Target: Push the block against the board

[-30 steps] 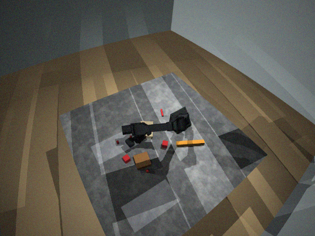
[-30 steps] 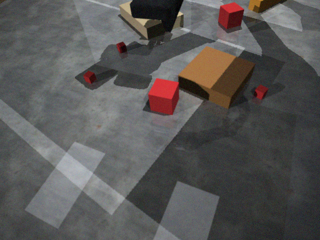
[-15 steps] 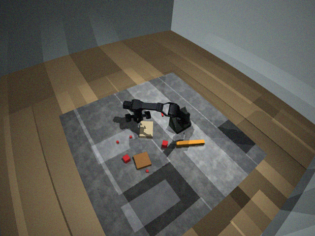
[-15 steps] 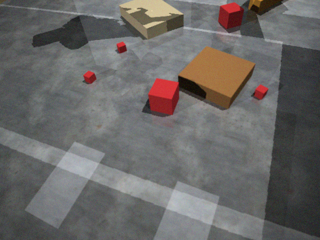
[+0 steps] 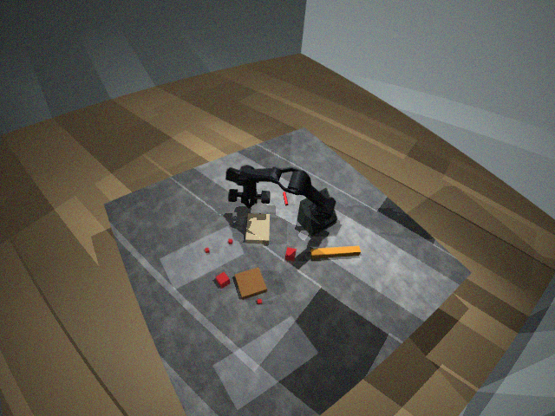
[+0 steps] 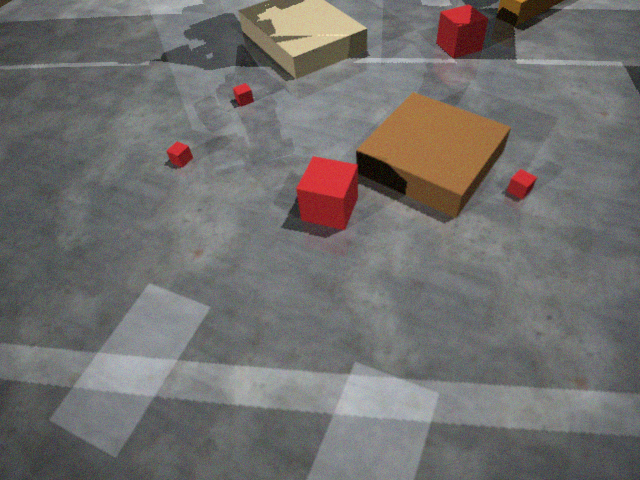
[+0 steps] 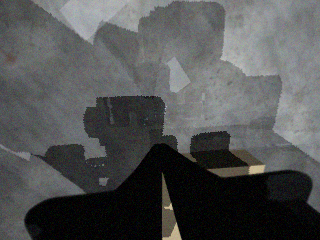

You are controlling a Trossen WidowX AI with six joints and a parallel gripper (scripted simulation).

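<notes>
My gripper tip is 3 cm short of the cream rectangular board, 11 cm to the right of it and 2 cm above it. Round my gripper tip: red stick (20 cm behind, 4 cm to the left, 3 cm below); then long orange bar (16 cm behind, 42 cm to the left, 2 cm below); then brown square block (22 cm ahead, 31 cm to the left, 2 cm below).
</notes>
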